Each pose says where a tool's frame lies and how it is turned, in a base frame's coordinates. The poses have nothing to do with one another.
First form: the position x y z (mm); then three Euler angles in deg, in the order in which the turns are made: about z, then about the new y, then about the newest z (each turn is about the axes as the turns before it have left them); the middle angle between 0 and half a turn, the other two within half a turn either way.
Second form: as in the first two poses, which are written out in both.
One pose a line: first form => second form
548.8 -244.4 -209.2 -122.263 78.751 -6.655 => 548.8 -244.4 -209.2 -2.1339 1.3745 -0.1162
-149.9 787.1 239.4 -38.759 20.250 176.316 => -149.9 787.1 239.4 -0.6765 0.3534 3.0773
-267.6 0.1 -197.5 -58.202 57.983 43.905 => -267.6 0.1 -197.5 -1.0158 1.0120 0.7663
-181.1 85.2 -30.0 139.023 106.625 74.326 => -181.1 85.2 -30.0 2.4264 1.8610 1.2972
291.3 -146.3 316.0 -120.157 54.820 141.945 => 291.3 -146.3 316.0 -2.0971 0.9568 2.4774
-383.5 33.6 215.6 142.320 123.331 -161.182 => -383.5 33.6 215.6 2.4840 2.1525 -2.8132
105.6 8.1 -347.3 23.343 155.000 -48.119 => 105.6 8.1 -347.3 0.4074 2.7053 -0.8398
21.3 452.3 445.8 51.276 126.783 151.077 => 21.3 452.3 445.8 0.8949 2.2128 2.6368
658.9 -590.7 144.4 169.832 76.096 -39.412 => 658.9 -590.7 144.4 2.9641 1.3281 -0.6879
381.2 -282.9 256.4 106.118 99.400 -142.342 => 381.2 -282.9 256.4 1.8521 1.7349 -2.4843
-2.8 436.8 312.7 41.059 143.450 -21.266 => -2.8 436.8 312.7 0.7166 2.5037 -0.3712
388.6 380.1 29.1 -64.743 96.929 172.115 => 388.6 380.1 29.1 -1.1300 1.6917 3.0040
